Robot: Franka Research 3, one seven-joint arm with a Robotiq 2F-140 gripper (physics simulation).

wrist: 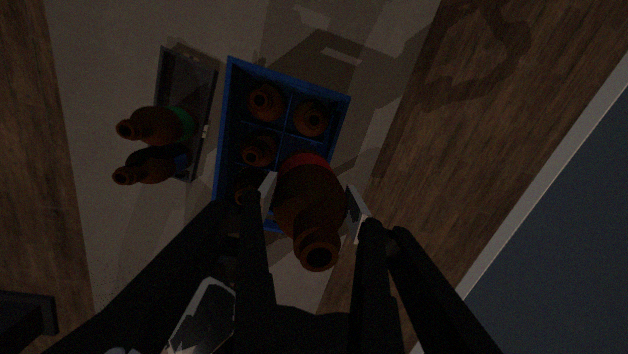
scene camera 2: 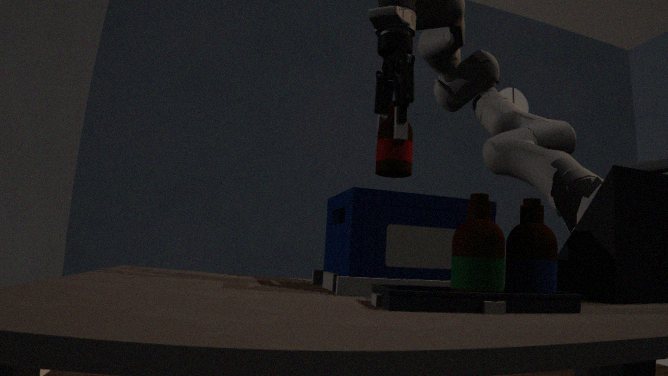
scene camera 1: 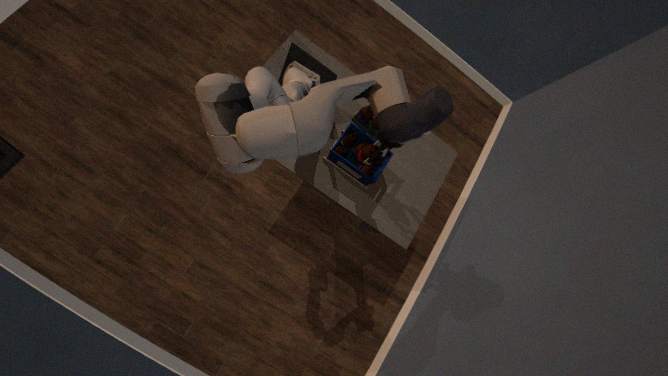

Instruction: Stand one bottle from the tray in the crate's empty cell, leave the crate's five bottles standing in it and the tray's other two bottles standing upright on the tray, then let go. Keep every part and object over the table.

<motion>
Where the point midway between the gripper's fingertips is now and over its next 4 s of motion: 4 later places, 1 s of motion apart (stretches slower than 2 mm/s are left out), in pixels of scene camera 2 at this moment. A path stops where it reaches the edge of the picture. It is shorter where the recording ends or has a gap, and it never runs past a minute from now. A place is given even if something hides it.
My gripper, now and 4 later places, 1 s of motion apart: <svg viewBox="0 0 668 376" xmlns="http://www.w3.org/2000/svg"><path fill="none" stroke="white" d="M391 142L383 175L392 146L400 167L400 189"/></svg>
</motion>
